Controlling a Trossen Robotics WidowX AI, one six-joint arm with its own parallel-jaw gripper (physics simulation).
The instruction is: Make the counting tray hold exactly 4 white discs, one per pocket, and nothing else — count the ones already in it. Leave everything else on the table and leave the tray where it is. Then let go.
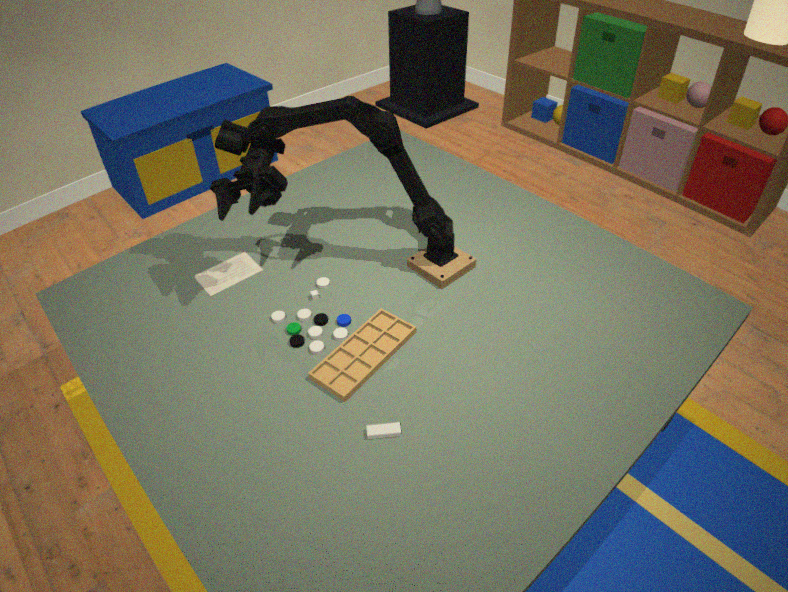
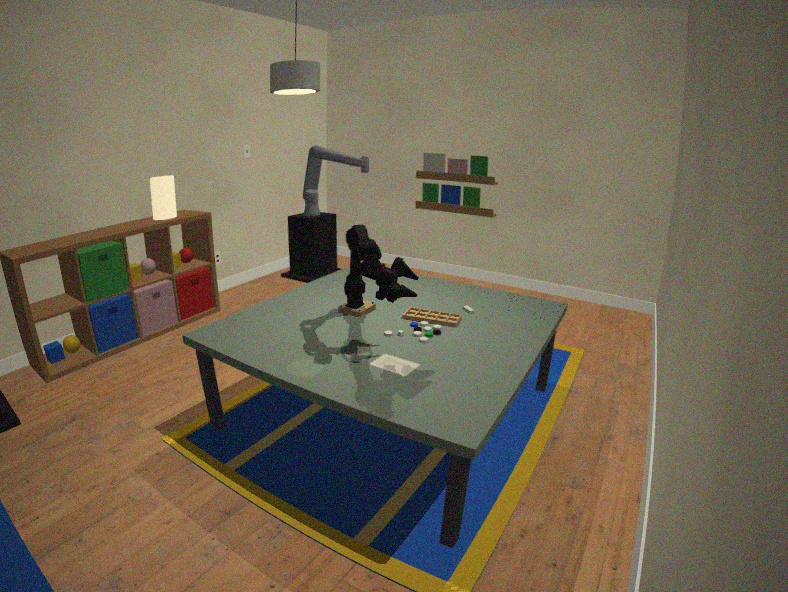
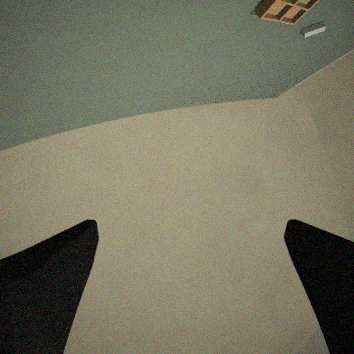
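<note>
The wooden counting tray lies on the table with two rows of pockets; no disc shows in any pocket. Several loose white discs lie beside it, among them one nearest the tray, one at the cluster's left and one apart towards the arm. Mixed in are a blue disc, a green disc and two black discs. My gripper is open and empty, high above the table, away from discs and tray.
A small white cube lies near the apart disc. A white bar lies beyond the tray. A pale flat card lies on the table. The arm's wooden base stands near the tray.
</note>
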